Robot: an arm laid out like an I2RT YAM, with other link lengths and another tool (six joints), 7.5 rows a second.
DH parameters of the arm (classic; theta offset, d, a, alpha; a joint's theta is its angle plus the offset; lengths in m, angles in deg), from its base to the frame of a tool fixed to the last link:
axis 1: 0 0.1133 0.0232 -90
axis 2: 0 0 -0.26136 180
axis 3: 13.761 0 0.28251 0
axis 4: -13.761 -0.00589 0.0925 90
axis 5: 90 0.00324 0 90
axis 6: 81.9 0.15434 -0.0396 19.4
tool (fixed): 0 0.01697 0 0
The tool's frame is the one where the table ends.
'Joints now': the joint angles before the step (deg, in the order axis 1, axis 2, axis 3, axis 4, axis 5, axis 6). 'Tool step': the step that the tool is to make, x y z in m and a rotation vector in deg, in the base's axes. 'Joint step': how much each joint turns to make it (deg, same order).
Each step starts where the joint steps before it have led.
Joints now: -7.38, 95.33, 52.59, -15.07, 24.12, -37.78
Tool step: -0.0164, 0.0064, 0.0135, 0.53, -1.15, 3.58
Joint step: -0.81, -6.60, -4.61, 0.45, -2.99, -3.57
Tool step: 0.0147, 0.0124, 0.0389, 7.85, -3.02, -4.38
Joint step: 1.07, -0.82, 8.14, -10.20, -3.75, 9.63
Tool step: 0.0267, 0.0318, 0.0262, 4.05, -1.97, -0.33
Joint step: 4.33, 3.18, 8.48, -5.57, -0.97, 6.48
